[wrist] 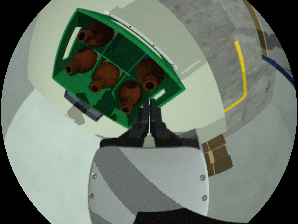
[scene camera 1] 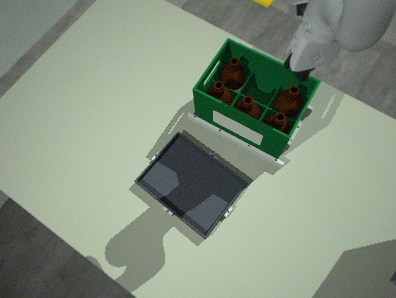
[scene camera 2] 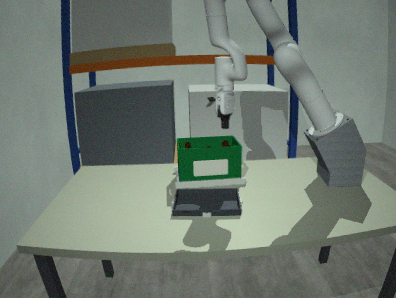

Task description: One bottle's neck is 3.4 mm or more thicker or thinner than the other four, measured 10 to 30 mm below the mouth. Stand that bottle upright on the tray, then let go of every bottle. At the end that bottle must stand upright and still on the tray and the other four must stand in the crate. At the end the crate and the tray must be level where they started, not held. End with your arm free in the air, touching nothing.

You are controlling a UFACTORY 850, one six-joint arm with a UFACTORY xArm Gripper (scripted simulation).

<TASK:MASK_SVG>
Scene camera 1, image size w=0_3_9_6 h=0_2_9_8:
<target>dark grey tray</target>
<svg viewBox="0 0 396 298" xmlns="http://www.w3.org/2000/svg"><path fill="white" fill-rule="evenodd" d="M177 132L138 176L135 182L206 239L247 186L248 182L184 135Z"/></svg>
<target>green crate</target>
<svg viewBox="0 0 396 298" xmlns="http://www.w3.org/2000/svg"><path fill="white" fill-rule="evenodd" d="M227 38L193 88L195 116L278 159L321 80L309 75L306 81L299 83L294 75L295 72L291 69L285 69L284 63ZM233 106L245 96L251 96L259 108L258 120ZM295 85L299 88L302 107L295 120L286 116L290 126L289 134L287 135L263 122L267 117L279 113L272 109L276 96L281 91ZM236 57L239 59L239 64L244 68L246 77L239 93L225 86L231 93L230 106L206 94L206 92L216 81L220 81L221 69L229 63L232 57Z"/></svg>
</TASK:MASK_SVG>
